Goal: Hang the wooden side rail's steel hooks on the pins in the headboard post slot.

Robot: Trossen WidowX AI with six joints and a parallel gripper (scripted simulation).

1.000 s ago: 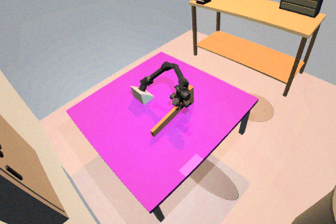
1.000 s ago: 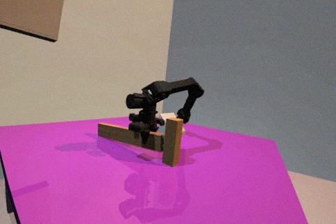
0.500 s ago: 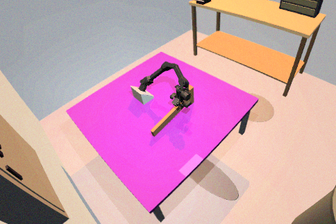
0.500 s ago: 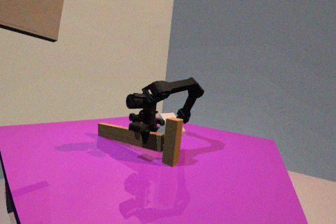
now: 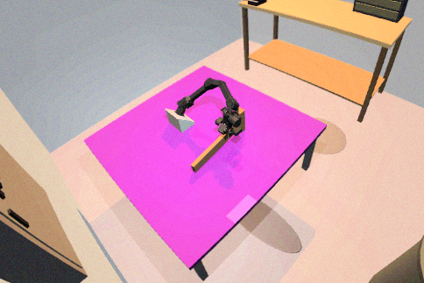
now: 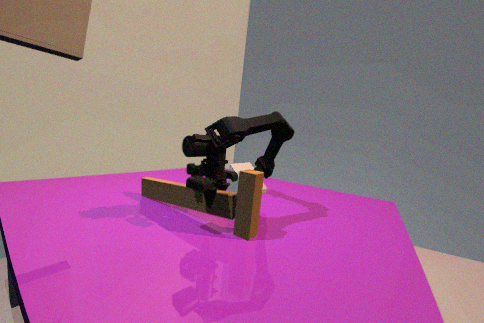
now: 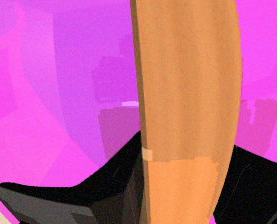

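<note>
Right now my gripper tip is 2 cm past the headboard post, 12 cm to the right of it and 4 cm below it.
</note>
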